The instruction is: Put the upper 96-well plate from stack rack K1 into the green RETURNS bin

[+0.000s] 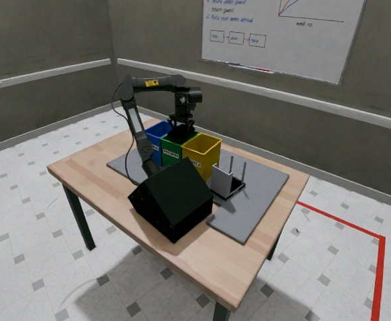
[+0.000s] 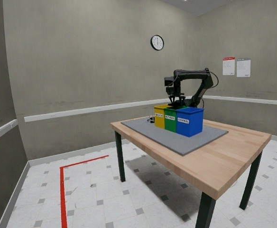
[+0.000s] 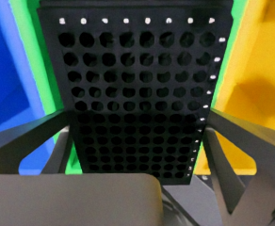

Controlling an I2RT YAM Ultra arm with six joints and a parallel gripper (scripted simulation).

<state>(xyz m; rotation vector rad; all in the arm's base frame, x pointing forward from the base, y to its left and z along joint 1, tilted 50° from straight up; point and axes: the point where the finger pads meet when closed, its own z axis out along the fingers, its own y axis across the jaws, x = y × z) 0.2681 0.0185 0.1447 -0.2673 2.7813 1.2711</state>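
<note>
Right now my hand is right at the black 96-well plate. The rest, counted from my hand: green returns bin: 120 mm below; blue bin: 20 mm behind, 130 mm to the left, 120 mm below; yellow bin: 20 mm ahead, 130 mm to the right, 120 mm below.
</note>
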